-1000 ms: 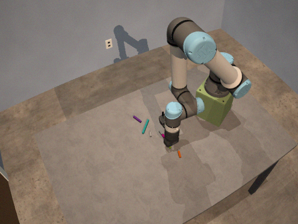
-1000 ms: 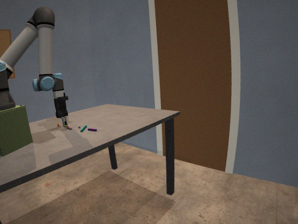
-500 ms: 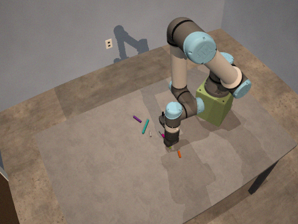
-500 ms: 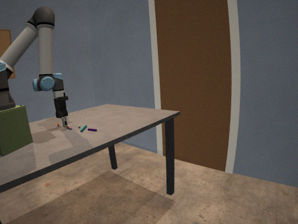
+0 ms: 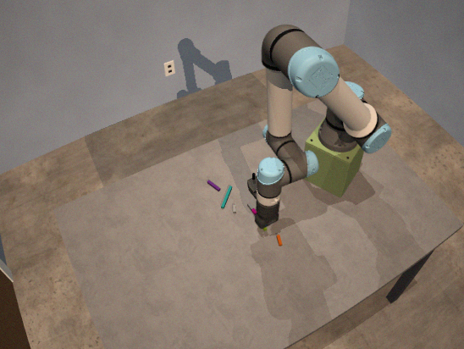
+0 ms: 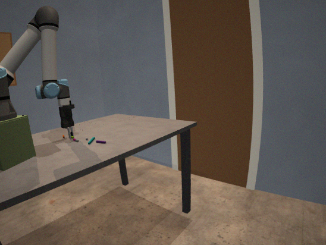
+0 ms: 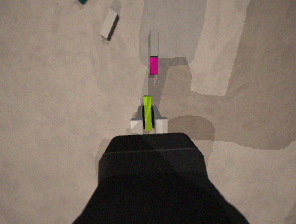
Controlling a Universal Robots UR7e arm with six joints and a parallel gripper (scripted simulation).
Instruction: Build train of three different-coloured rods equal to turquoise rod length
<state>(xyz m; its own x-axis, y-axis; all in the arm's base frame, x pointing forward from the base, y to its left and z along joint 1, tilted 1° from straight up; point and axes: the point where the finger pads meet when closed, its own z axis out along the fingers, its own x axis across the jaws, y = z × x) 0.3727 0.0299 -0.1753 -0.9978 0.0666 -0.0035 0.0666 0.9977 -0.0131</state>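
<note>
Now: the turquoise rod 18 cm to the right of my hand, 3 cm ahead of it and 2 cm below it. Also, from my hand: magenta rod (6 cm to the right, 2 cm below, 2 cm behind); orange rod (9 cm to the left, 2 cm below, 1 cm behind); lime rod (1 cm below).
</note>
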